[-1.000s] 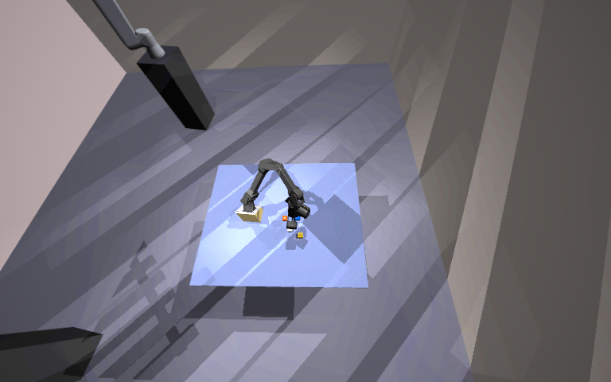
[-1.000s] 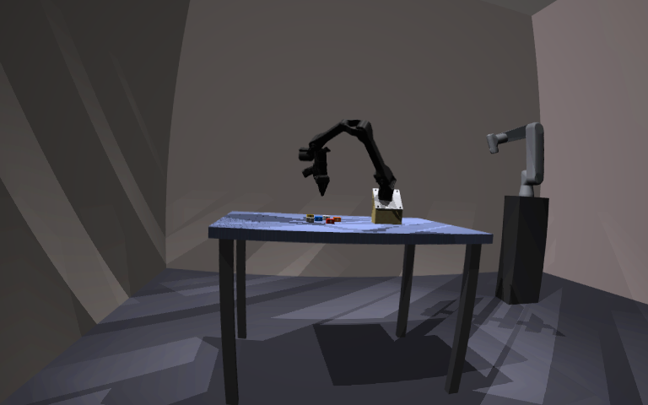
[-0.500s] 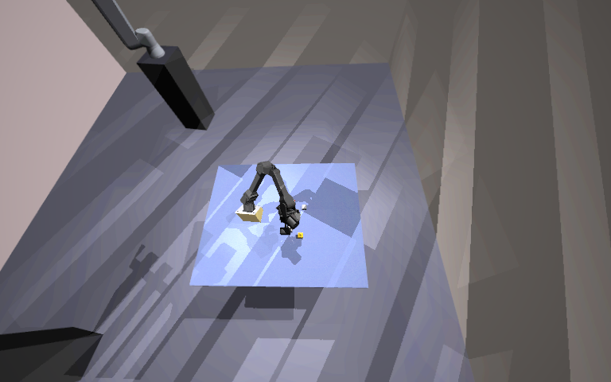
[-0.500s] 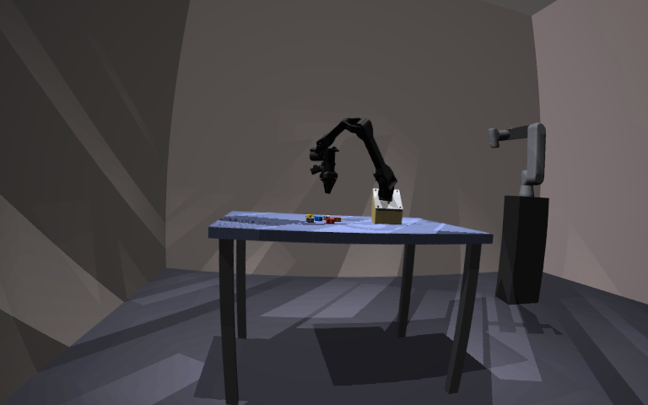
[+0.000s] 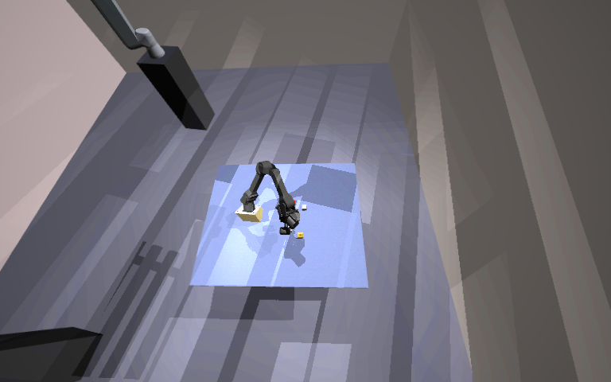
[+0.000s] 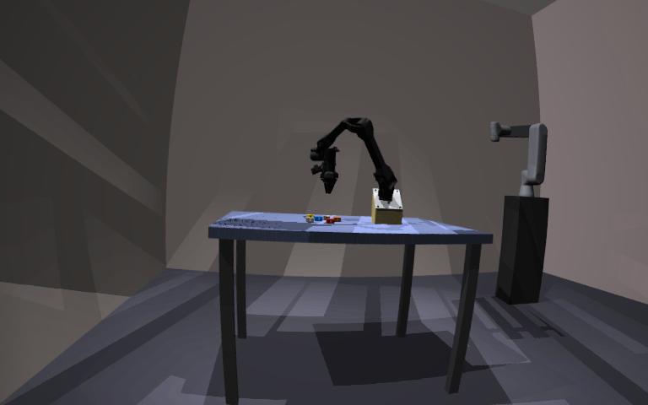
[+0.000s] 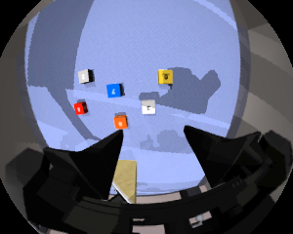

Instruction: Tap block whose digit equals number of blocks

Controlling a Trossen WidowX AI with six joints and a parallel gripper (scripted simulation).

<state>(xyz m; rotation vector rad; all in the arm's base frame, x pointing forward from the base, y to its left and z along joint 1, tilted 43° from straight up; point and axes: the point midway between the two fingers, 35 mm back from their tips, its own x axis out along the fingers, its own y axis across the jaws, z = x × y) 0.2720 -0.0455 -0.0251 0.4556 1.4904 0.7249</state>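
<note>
My gripper tip is now 12 cm above the yellow block, 8 cm short of it and 3 cm to the left of it. Also, from my gripper tip: orange-yellow block (12 cm below, 7 cm to the left, 5 cm behind); then white block (12 cm below); then blue block (12 cm below, 9 cm to the left, 4 cm ahead).
</note>
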